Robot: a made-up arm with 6 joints.
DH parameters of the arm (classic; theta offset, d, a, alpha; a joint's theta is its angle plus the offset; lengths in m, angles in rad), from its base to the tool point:
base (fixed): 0 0.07 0 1.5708
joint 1: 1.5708 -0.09 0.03 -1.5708
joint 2: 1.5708 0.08 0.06 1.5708
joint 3: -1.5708 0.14 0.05 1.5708
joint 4: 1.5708 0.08 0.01 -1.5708
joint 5: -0.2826 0 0.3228 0
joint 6: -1.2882 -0.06 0 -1.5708
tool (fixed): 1.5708 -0.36 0 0
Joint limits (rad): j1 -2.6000..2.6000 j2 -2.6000..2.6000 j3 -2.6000..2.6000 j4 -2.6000..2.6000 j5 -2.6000..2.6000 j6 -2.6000..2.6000
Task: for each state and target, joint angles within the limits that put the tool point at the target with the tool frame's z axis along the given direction. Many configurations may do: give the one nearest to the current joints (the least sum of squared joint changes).
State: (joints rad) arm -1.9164 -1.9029 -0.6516 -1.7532 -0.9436 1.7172
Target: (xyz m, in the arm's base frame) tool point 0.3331 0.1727 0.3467 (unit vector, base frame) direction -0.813 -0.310 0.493
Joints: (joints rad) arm -2.0426 -1.9688 -1.2151 -0.8073 -1.2850 0.9509
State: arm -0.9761 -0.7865 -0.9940 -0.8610 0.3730 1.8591
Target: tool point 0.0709 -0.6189 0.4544 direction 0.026 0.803 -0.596
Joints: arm -1.2880 -0.7529 -1.6579 -0.6896 0.4247 2.1528
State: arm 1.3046 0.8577 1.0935 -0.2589 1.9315 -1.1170
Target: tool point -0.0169 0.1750 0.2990 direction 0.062 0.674 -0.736
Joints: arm 1.6656 0.1388 0.7620 0.6335 2.5652 -1.1202
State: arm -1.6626 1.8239 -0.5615 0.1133 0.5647 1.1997
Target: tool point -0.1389 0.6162 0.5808 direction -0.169 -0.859 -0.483
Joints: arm -2.3344 2.4742 -0.2388 0.4345 0.5816 1.8676
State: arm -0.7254 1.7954 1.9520 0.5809 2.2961 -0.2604
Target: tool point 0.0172 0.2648 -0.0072 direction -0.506 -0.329 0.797
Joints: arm -1.3598 0.7868 1.4485 -0.2289 2.5443 -0.4762
